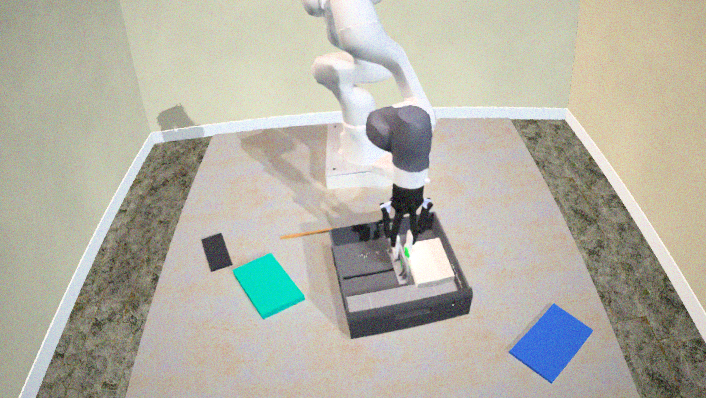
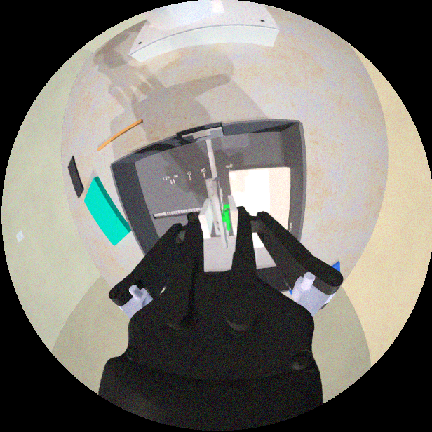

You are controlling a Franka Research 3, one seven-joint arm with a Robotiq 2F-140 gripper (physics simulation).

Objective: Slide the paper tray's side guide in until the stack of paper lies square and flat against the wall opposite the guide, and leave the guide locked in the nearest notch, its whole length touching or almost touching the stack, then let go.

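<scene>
A dark grey paper tray (image 1: 404, 317) (image 2: 125, 189) stands on the table in front of the robot base. A white stack of paper (image 1: 432, 262) (image 2: 261, 189) lies in its right half, close to the right wall. The pale side guide (image 1: 400, 264) (image 2: 209, 213) stands upright just left of the stack, with a green latch (image 1: 406, 251) (image 2: 226, 215) on it. My gripper (image 1: 402, 242) (image 2: 217, 214) is down in the tray. Its fingers are narrowly open and straddle the guide's upright tabs and the latch, one finger on each side. I cannot tell whether they touch.
A teal book (image 1: 268, 284) (image 2: 105, 211), a dark pad (image 1: 216, 252) (image 2: 75, 176) and an orange pencil (image 1: 306, 233) (image 2: 119, 134) lie left of the tray. A blue book (image 1: 550, 342) (image 2: 336, 266) lies at the front right. The robot base (image 1: 353, 173) (image 2: 201, 34) is behind.
</scene>
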